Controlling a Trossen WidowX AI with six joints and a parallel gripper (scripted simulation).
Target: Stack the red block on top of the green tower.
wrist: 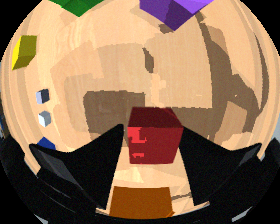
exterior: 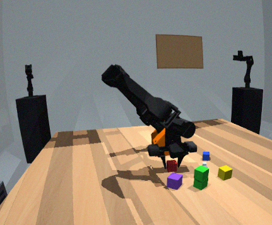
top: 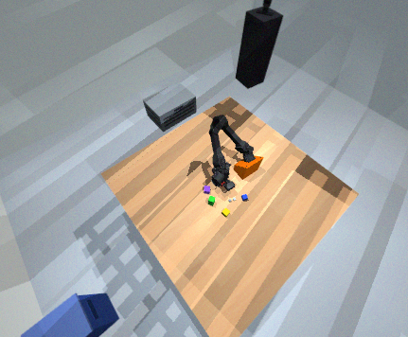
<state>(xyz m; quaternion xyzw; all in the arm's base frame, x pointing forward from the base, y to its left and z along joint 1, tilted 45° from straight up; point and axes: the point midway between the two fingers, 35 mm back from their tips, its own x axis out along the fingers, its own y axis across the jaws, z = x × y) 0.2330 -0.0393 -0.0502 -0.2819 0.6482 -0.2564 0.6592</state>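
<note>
My gripper tip is 12 cm short of the purple block, 1 cm to the left of it and 1 cm below it. The rest, counted from my gripper tip: red block (1 cm above); blue block (17 cm to the left, 6 cm behind, 1 cm above); white piece (14 cm to the left).
</note>
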